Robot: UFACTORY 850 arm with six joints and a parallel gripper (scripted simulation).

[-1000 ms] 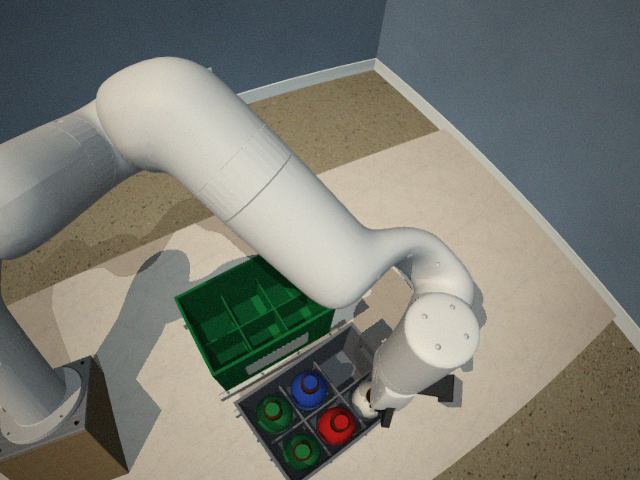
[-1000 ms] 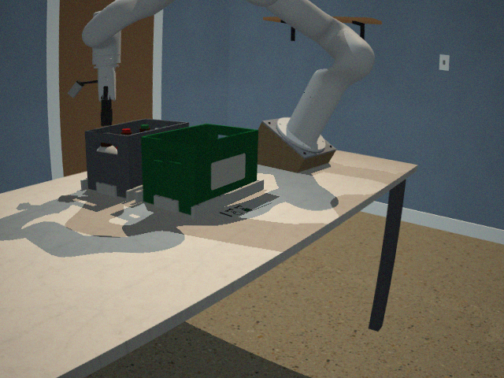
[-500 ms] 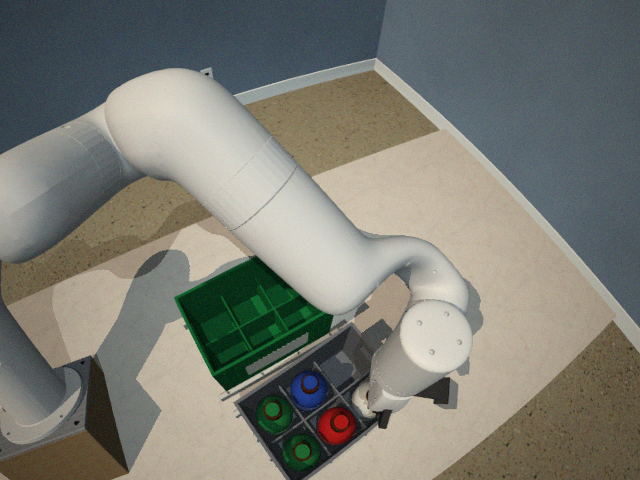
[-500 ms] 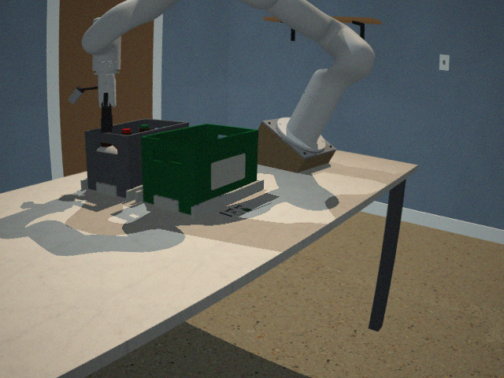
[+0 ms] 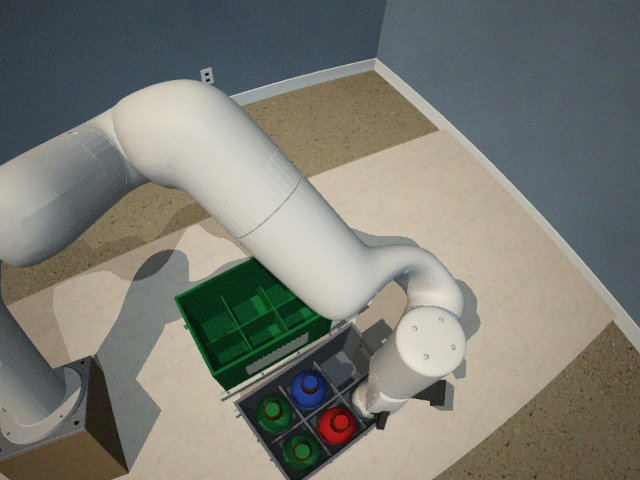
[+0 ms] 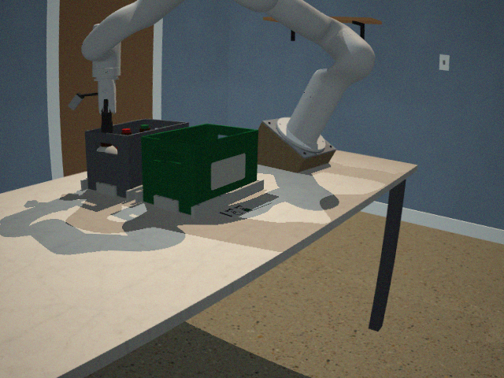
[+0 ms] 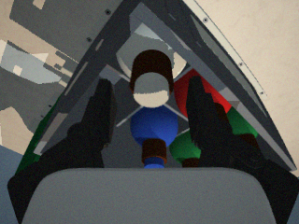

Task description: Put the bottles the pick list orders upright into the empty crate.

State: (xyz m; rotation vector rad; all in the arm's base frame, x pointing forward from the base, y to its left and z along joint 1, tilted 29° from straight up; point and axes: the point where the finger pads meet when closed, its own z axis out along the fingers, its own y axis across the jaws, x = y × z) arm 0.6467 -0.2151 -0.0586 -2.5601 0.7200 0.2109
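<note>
My gripper is now 80 mm above the whitish bottle. Round my hand: grey crate 100 mm behind, 20 mm to the left, 90 mm below; red bottle 80 mm behind, 20 mm to the right, 80 mm below; blue bottle 100 mm behind, 70 mm to the left, 80 mm below.
</note>
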